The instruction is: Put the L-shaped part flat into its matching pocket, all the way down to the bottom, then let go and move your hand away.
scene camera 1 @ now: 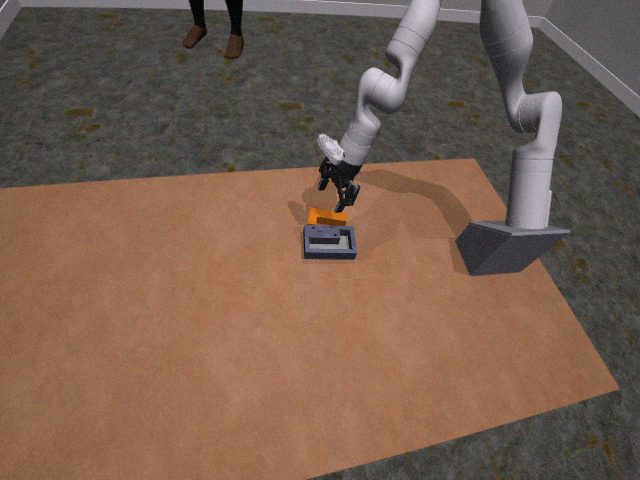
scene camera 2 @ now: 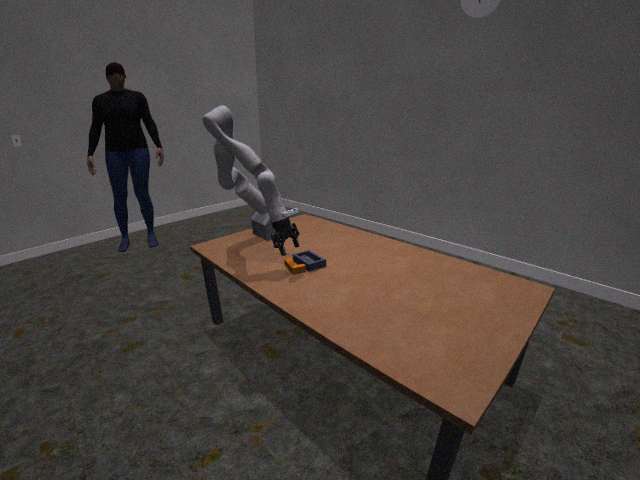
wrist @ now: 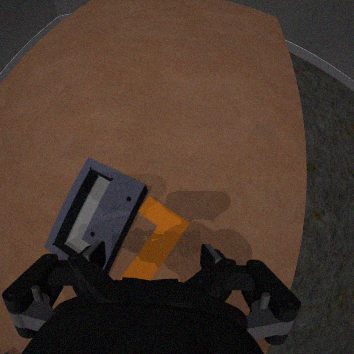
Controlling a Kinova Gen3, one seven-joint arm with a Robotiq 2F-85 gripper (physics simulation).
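Seen in the pictures: gripper, between the fingertips: (scene camera 1: 328,200) (scene camera 2: 291,251) (wrist: 152,253); arm's base, origin of its link: (scene camera 1: 524,226) (scene camera 2: 265,207).
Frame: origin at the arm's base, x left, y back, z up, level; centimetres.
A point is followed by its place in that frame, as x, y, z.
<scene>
The orange L-shaped part (scene camera 1: 314,217) {-18.0, -51.9, -12.6} (scene camera 2: 294,267) {-20.6, -52.3, -12.6} (wrist: 160,242) {-19.2, -49.2, -12.5} lies flat on the table, outside the pocket. The end of its short leg is right at the long side of the slate-blue pocket block (scene camera 1: 330,254) {-5.4, -50.0, -12.8} (scene camera 2: 311,267) {-14.1, -55.7, -13.6} (wrist: 117,200) {-12.7, -52.4, -12.0}; whether they touch is unclear. The block's L-shaped pocket shows a pale bottom with no part in it. My gripper (scene camera 1: 330,198) {-19.0, -48.4, -6.7} (scene camera 2: 290,249) {-19.0, -48.4, -6.7} (wrist: 152,253) {-19.0, -48.4, -6.7} is open and empty, above the orange part. In the wrist view, the left finger overlaps the block and the gripper body hides the near end of the part's long leg.
The brown table (scene camera 1: 180,335) {9.9, -88.4, -15.6} (scene camera 2: 413,310) {-9.4, -103.9, -15.6} (wrist: 175,100) {-14.6, -72.0, -15.6} carries the grey arm base (scene camera 1: 496,253) {5.3, -9.7, -3.3} (scene camera 2: 262,227) {-6.7, -6.0, -8.7}, well apart from the block. The table's edge (scene camera 2: 248,293) {-41.3, -48.8, -18.0} runs past the orange part's side. A standing person (scene camera 2: 124,124) is on the floor beyond the table.
</scene>
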